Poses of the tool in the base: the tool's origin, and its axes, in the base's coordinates. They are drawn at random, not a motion.
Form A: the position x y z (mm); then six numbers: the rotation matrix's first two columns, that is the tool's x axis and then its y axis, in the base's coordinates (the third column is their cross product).
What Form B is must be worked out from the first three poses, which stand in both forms.
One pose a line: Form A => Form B
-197 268 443 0.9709 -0.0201 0.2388 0.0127 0.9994 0.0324 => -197 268 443 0.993 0.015 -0.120 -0.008
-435 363 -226 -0.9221 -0.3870 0.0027 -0.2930 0.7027 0.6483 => -435 363 -226 0.069 0.185 -0.920 -0.338
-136 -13 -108 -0.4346 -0.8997 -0.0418 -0.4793 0.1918 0.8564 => -136 -13 -108 0.246 0.471 -0.732 -0.427
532 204 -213 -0.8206 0.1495 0.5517 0.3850 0.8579 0.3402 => 532 204 -213 0.263 -0.144 -0.927 -0.224
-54 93 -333 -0.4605 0.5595 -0.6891 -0.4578 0.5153 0.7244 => -54 93 -333 0.518 0.036 0.699 0.491
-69 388 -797 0.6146 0.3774 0.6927 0.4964 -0.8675 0.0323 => -69 388 -797 0.082 -0.895 -0.244 -0.365
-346 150 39 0.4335 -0.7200 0.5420 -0.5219 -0.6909 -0.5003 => -346 150 39 0.130 -0.837 0.371 -0.381
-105 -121 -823 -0.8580 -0.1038 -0.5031 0.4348 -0.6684 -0.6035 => -105 -121 -823 0.152 0.219 0.378 -0.887
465 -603 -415 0.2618 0.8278 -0.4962 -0.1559 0.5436 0.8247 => 465 -603 -415 0.721 0.334 0.503 0.341
